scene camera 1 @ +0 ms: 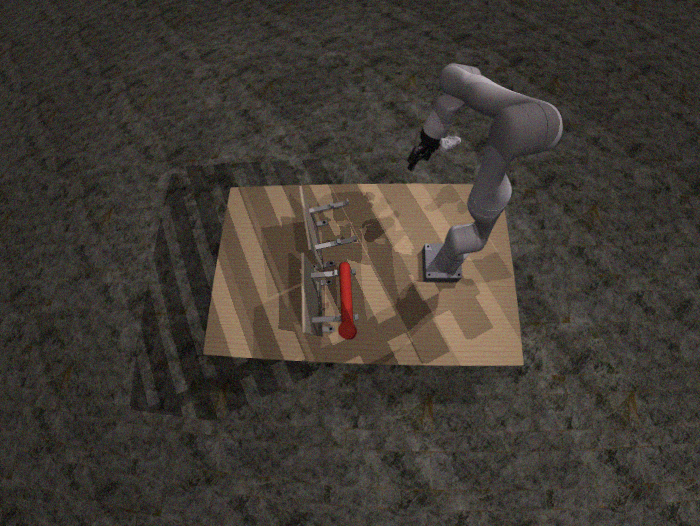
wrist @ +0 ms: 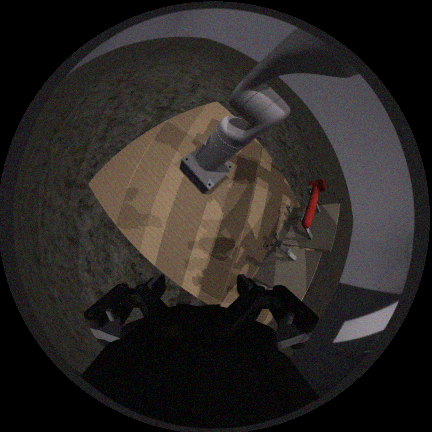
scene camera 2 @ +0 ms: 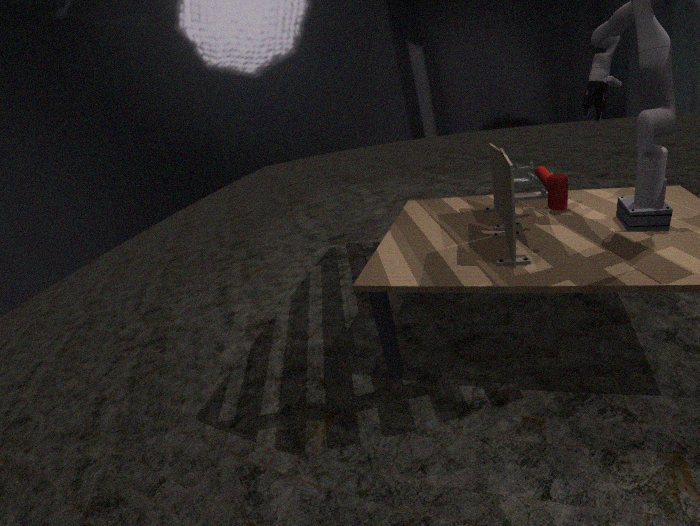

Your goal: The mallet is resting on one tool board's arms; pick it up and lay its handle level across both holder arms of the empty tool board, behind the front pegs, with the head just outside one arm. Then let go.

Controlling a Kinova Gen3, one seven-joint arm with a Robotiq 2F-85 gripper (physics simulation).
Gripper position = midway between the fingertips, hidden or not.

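Observation:
My gripper [scene camera 2: 591, 119], [wrist: 200, 282]: open, empty. Red mallet [scene camera 1: 347, 330], [scene camera 2: 557, 184]. Tool board [scene camera 1: 312, 321]. Another tool board [scene camera 1: 311, 225].

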